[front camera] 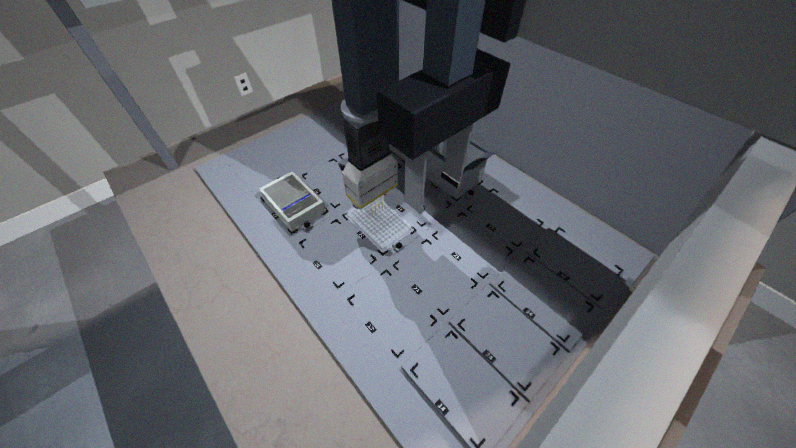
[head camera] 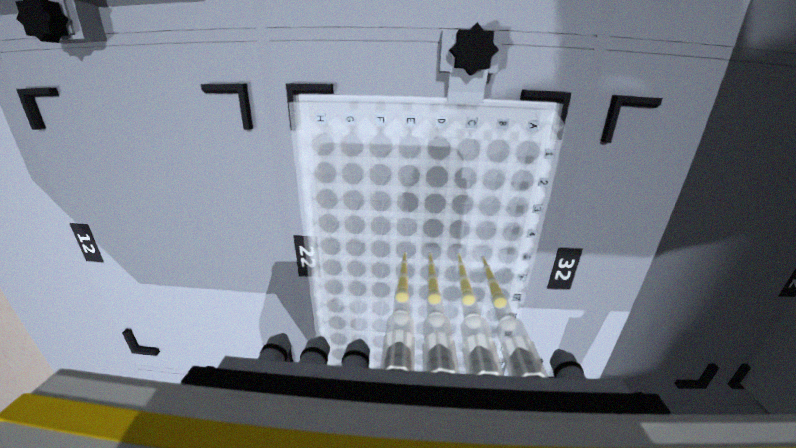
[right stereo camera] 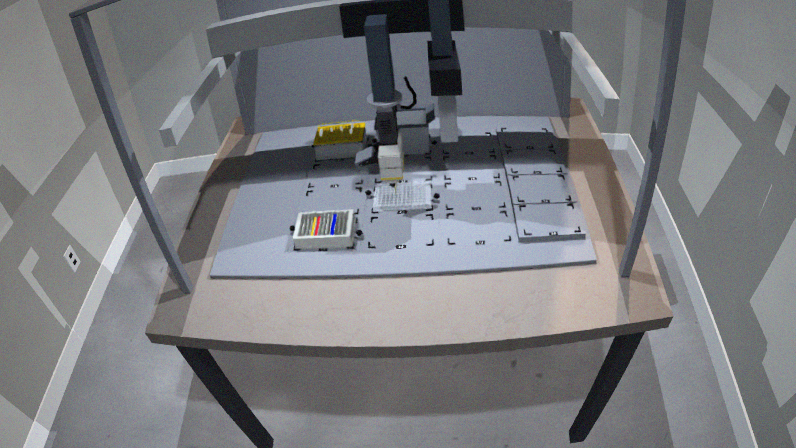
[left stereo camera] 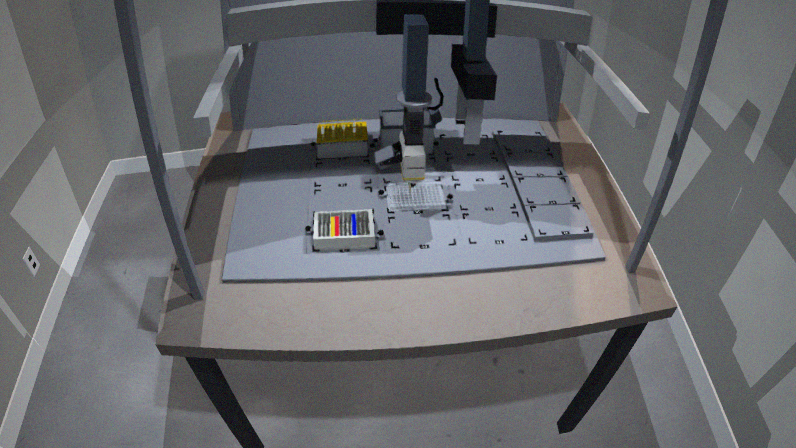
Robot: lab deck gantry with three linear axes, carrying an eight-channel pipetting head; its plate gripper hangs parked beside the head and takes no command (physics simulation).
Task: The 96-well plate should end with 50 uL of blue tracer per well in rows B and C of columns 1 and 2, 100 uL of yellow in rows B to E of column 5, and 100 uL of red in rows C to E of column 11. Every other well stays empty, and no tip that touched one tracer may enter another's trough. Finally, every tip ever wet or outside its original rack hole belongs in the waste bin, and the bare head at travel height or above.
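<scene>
The 96-well plate [front camera: 374, 236] [head camera: 367, 108] [left stereo camera: 417, 207] [right stereo camera: 402, 205] lies flat under the pipetting head [front camera: 370, 180] [left stereo camera: 412, 161] [right stereo camera: 391, 161]. Four tips [head camera: 434, 283] filled with yellow point at column 5, rows B to E; whether their ends are inside the wells I cannot tell. No colour shows in the visible wells; the far columns are partly hidden. The trough block [front camera: 306, 217] [left stereo camera: 344, 242] [right stereo camera: 323, 243] holds yellow, red and blue strips. The yellow tip rack [left stereo camera: 342, 147] [right stereo camera: 339, 151] and grey waste bin [left stereo camera: 389, 133] [right stereo camera: 414, 136] stand behind. My parked gripper [front camera: 437, 192] hangs open and empty beside the head.
Black clamp knobs [front camera: 398, 245] [head camera: 473, 48] stand at the plate's edge. Raised panels [left stereo camera: 562, 230] [right stereo camera: 551, 233] lie on the deck's right side in the stereo views. Upright frame posts [left stereo camera: 161, 166] [right stereo camera: 130, 166] stand at the table's left.
</scene>
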